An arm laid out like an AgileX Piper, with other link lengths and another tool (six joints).
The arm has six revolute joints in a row. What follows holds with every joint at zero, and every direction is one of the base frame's. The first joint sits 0.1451 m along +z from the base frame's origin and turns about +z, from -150.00 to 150.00 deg. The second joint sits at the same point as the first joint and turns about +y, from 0.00 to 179.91 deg. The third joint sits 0.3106 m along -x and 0.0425 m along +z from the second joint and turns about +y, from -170.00 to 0.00 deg. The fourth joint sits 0.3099 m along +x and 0.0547 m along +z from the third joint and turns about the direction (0.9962, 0, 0.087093), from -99.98 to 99.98 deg. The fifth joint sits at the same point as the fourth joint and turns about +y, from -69.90 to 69.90 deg. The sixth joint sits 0.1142 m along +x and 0.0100 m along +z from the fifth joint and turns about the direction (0.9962, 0, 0.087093), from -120.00 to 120.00 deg. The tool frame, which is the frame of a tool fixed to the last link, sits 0.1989 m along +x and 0.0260 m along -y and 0.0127 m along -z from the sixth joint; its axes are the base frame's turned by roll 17.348, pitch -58.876 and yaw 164.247 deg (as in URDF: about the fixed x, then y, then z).
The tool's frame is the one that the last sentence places.
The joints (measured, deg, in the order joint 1, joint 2, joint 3, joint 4, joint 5, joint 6), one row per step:
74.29 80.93 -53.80 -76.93 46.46 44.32
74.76 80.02 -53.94 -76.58 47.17 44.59
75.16 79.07 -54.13 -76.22 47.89 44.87
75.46 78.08 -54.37 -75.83 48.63 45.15
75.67 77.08 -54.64 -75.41 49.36 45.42
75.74 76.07 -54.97 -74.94 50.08 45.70
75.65 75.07 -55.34 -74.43 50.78 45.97
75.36 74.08 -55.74 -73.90 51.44 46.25
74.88 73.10 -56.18 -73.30 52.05 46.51
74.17 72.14 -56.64 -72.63 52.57 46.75
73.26 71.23 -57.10 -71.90 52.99 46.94
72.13 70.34 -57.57 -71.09 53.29 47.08
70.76 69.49 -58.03 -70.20 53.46 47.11
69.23 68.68 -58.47 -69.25 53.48 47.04
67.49 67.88 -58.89 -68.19 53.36 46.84
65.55 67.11 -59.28 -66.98 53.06 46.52
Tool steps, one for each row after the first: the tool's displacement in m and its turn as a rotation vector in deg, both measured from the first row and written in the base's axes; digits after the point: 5 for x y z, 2 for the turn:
-0.00249 -0.00218 0.00721 1.10 -0.07 -0.41
-0.00454 -0.00490 0.01493 2.30 -0.13 -0.90
-0.00602 -0.00843 0.02307 3.58 -0.17 -1.52
-0.00704 -0.01258 0.03121 4.91 -0.17 -2.22
-0.00736 -0.01758 0.03949 6.33 -0.12 -3.06
-0.00689 -0.02351 0.04764 7.78 -0.03 -4.04
-0.00546 -0.03051 0.05566 9.28 0.09 -5.19
-0.00327 -0.03847 0.06343 10.82 0.26 -6.48
-0.00024 -0.04745 0.07073 12.39 0.50 -7.91
0.00343 -0.05713 0.07730 13.92 0.78 -9.43
0.00770 -0.06760 0.08339 15.46 1.11 -11.04
0.01262 -0.07891 0.08879 16.92 1.46 -12.73
0.01773 -0.09043 0.09359 18.33 1.81 -14.40
0.02314 -0.10263 0.09785 19.68 2.19 -16.09
0.02867 -0.11513 0.10128 21.01 2.64 -17.78

